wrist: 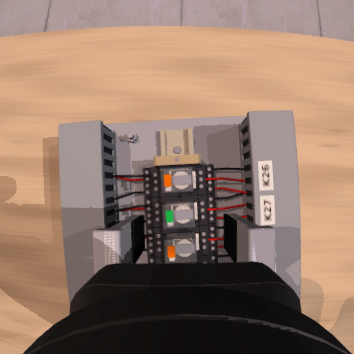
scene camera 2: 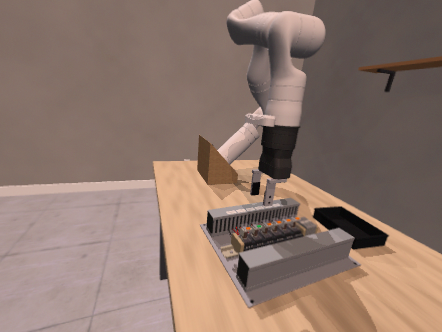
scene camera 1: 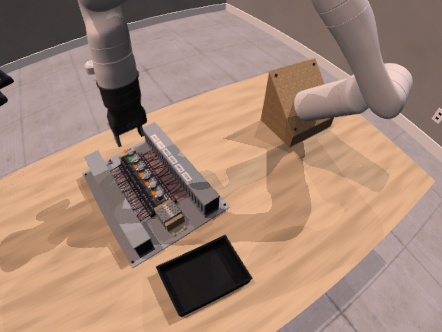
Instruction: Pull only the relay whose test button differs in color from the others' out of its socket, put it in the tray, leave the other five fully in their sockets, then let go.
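Places are measured from the arm's base along level axes (x ahead, y left, z up), in metres.
Pixels of known places: gripper, between the fingertips: (wrist: 183, 231) (scene camera 2: 260, 199) (scene camera 1: 130, 139); arm's base, origin of its link: (scene camera 2: 222, 158) (scene camera 1: 305, 105).
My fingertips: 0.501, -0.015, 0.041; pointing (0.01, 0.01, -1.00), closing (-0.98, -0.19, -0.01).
Observation:
For each thing: its middle in the pictures, then the offset to it from my fingertips, as dx, dy, dz. "spot": a spot on its surface instead.
- relay with the green test button, middle of its body: (wrist: 179, 212) (scene camera 1: 134, 162) (scene camera 2: 256, 231) +0.005, -0.002, -0.086
- end relay, middle of its body: (wrist: 177, 179) (scene camera 2: 245, 234) (scene camera 1: 129, 155) +0.012, -0.032, -0.086
- third relay, middle of its body: (wrist: 180, 245) (scene camera 1: 140, 170) (scene camera 2: 266, 229) -0.001, +0.028, -0.086
- black tray, a spot on its surface: (scene camera 1: 202, 281) (scene camera 2: 348, 230) spot: -0.043, +0.327, -0.131
- labelled grey wire duct, middle of its body: (wrist: 269, 265) (scene camera 1: 176, 165) (scene camera 2: 255, 215) -0.094, +0.037, -0.101
- second duct, middle of its body: (wrist: 96, 272) (scene camera 1: 115, 199) (scene camera 2: 299, 255) +0.078, +0.077, -0.101
The relay with the green test button (scene camera 1: 132, 158) (scene camera 2: 259, 227) (wrist: 182, 214) sits in its socket, second from the far end of the row. The other relays have orange buttons and sit in their sockets; an end relay (wrist: 181, 180) and the third relay (wrist: 185, 247) flank it in the wrist view. My gripper (scene camera 1: 132, 139) (scene camera 2: 262, 199) (wrist: 183, 231) is open and empty, pointing down above the panel. In the wrist view its fingers stand on either side of the row, nearest the green-button and third relays. The black tray (scene camera 1: 202, 281) (scene camera 2: 350, 227) is empty.
A labelled grey wire duct (scene camera 1: 200, 187) (wrist: 280, 150) and a second duct (scene camera 1: 125, 220) (scene camera 2: 295, 255) (wrist: 80, 165) flank the row. Terminal blocks (scene camera 1: 170, 214) stand at the row's tray end. A brown wedge block (scene camera 1: 287, 100) (scene camera 2: 212, 165) stands on the table. Wires run beside the sockets.

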